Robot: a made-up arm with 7 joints.
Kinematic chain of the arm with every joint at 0, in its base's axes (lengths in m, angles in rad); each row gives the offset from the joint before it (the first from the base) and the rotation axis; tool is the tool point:
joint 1: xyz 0 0 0.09 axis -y
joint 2: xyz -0.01 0.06 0 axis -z
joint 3: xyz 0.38 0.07 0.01 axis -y
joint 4: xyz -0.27 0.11 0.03 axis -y
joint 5: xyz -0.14 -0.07 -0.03 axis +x
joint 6: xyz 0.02 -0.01 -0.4 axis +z
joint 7: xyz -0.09 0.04 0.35 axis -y
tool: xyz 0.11 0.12 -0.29
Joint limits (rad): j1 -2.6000..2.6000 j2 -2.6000..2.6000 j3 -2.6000..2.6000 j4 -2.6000..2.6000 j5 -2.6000..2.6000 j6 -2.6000..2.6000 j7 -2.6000..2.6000
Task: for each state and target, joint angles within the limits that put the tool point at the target. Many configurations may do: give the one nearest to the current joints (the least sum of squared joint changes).
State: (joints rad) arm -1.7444 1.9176 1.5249 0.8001 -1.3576 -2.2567 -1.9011
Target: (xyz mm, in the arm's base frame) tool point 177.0 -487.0 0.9
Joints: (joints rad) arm -1.4051 1.6222 2.0269 0.7346 -1.2441 -1.6932 -1.8474
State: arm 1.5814 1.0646 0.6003 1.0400 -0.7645 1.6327 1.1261
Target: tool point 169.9 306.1 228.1
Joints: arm 1.6411 0.9170 -0.1084 0.6504 -0.5998 1.7971 1.4671
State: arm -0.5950 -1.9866 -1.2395 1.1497 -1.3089 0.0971 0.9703
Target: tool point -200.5 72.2 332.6
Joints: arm -0.7381 -2.4349 -1.2637 0.8563 -1.0873 0.4449 1.2605
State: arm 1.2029 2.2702 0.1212 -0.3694 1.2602 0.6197 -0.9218
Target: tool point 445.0 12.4 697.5
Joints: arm 2.0176 1.5138 1.0165 -0.1448 1.2658 0.6959 -1.0614
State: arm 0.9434 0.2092 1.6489 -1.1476 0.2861 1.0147 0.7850
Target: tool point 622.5 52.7 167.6
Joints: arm 0.7625 0.8761 1.7109 -1.1505 0.3133 0.8677 0.9767
